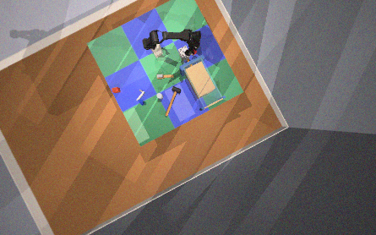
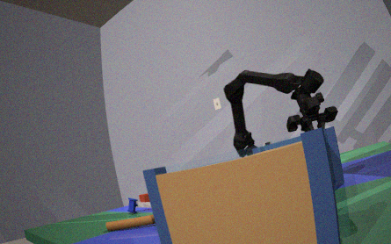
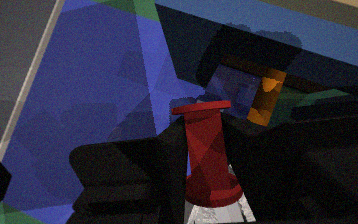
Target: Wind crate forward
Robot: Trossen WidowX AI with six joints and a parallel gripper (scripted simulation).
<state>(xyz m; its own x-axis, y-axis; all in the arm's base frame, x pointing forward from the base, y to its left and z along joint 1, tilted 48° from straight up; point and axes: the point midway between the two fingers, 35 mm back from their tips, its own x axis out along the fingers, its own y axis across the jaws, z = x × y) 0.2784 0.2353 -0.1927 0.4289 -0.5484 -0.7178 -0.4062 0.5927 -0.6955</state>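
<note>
Now: the winch 110 mm behind my gripper tip, 100 mm below it and 80 mm to the right of it. The rest, counted from my gripper tip: blue-framed guard cubby: 310 mm ahead, 100 mm to the right, 50 mm below; red grip: 20 mm behind, 10 mm to the right; blue piece: 740 mm to the right, 100 mm below, 100 mm ahead.
</note>
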